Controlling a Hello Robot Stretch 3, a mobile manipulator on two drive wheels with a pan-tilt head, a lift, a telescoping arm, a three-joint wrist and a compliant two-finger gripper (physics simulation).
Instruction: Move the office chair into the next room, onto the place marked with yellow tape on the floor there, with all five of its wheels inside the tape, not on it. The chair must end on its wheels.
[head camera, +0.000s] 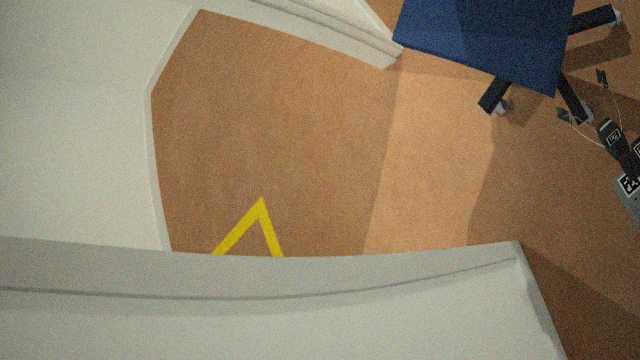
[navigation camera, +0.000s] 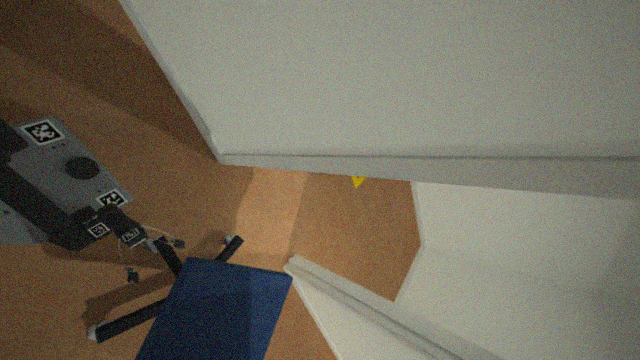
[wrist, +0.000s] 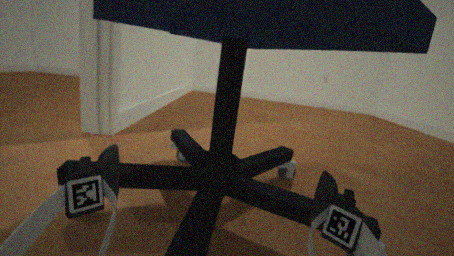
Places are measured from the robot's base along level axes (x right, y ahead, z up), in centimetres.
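Where they show: gripper, fingertip midpoint: (head camera: 576, 88) (navigation camera: 162, 263); robot's base at its link origin: (navigation camera: 82, 166).
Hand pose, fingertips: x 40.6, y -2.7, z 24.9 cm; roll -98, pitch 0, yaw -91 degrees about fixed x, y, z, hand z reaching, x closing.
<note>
Things, the pixels of their top centre, and the offset from my fingertips. "*": a spot on its surface instead.
- office chair at a spot on its surface: (head camera: 500, 40) * dx +13.4, dy +8.4, dz +22.1 cm
- yellow tape at a spot on its surface: (head camera: 261, 204) * dx +71.0, dy +150.1, dz -24.8 cm
- wall end at a spot on its surface: (head camera: 392, 57) * dx +70.9, dy +51.0, dz -22.0 cm
The office chair (head camera: 500, 40) (navigation camera: 215, 310) (wrist: 265, 25) stands upright with its dark blue seat above a black column and star base. Pale wheels show at several leg ends; part of the chair is cut off in each view. My gripper (head camera: 583, 96) (navigation camera: 155, 259) (wrist: 218, 177) is open and low, on the robot's side of the column. Its fingers stand wide apart, one to each side of a leg that points toward me, and are clear of the column. The yellow tape (head camera: 261, 204) (navigation camera: 357, 181) shows as one corner on the floor beyond the doorway; a wall hides the rest.
The near wall (head camera: 300, 310) (navigation camera: 400, 100) ends at one side of the doorway. The other wall end (head camera: 392, 57) (navigation camera: 295, 262) (wrist: 95, 75) is close to a seat corner in the head and navigation views. My base (navigation camera: 65, 160) is behind the gripper. A lit floor strip (head camera: 430, 150) crosses the doorway.
</note>
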